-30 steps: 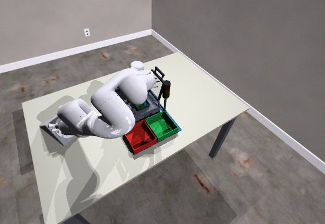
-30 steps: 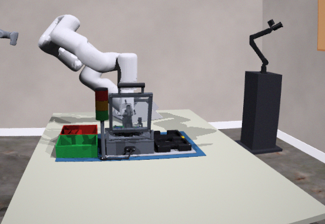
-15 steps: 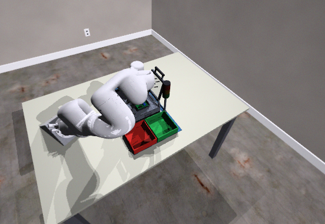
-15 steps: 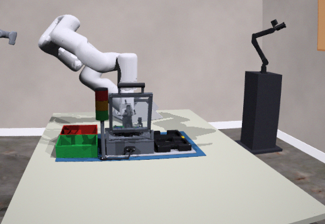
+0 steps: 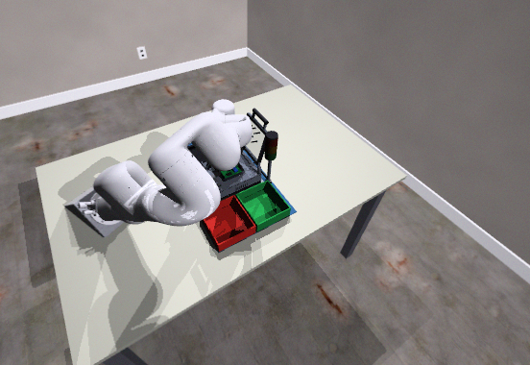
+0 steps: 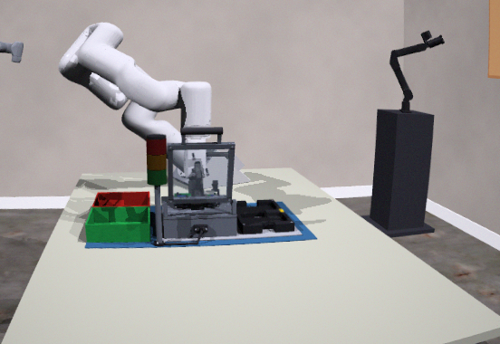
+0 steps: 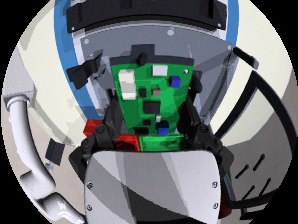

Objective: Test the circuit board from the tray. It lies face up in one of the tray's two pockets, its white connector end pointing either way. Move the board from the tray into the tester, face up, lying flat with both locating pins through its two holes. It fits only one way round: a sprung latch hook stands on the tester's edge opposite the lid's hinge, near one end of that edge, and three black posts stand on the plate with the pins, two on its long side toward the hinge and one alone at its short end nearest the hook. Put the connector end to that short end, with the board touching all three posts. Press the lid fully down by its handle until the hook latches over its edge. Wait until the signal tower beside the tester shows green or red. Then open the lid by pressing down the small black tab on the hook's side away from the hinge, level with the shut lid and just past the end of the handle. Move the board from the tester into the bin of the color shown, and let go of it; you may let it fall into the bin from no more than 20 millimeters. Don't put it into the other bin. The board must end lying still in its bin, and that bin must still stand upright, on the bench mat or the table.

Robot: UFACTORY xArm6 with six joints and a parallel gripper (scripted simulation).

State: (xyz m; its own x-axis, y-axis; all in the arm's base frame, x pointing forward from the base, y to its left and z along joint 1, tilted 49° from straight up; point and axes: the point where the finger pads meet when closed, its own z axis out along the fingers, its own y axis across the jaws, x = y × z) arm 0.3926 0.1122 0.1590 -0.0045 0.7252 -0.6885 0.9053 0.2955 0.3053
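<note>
Now: hand right at the green circuit board. The rest, counted from my hand: tester plate: 1 cm ahead, 1 cm to the left, 1 cm below; then green bin: 5 cm ahead, 20 cm to the right, 7 cm below; then clear lid: 12 cm ahead, 10 cm above.
</note>
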